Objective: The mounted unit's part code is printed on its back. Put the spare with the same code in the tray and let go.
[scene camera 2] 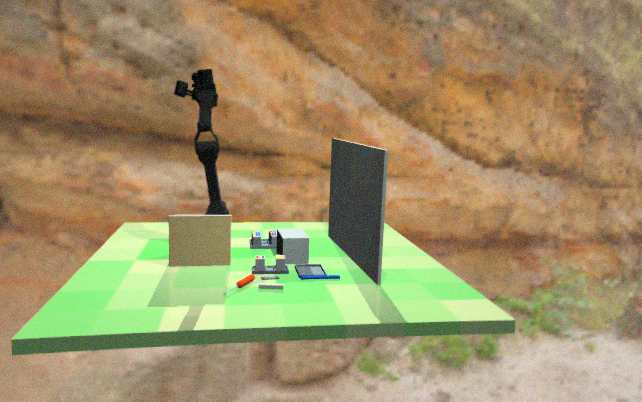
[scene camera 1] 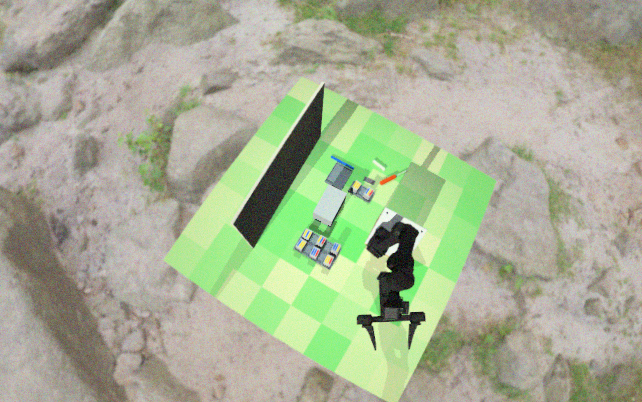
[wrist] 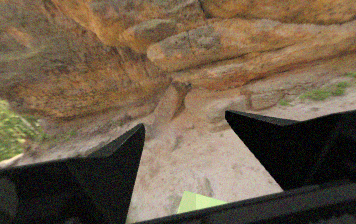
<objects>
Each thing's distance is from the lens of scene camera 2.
grey mounted unit [scene camera 2: 292,242]: 193 cm
dark wall panel [scene camera 2: 358,178]: 194 cm
</objects>
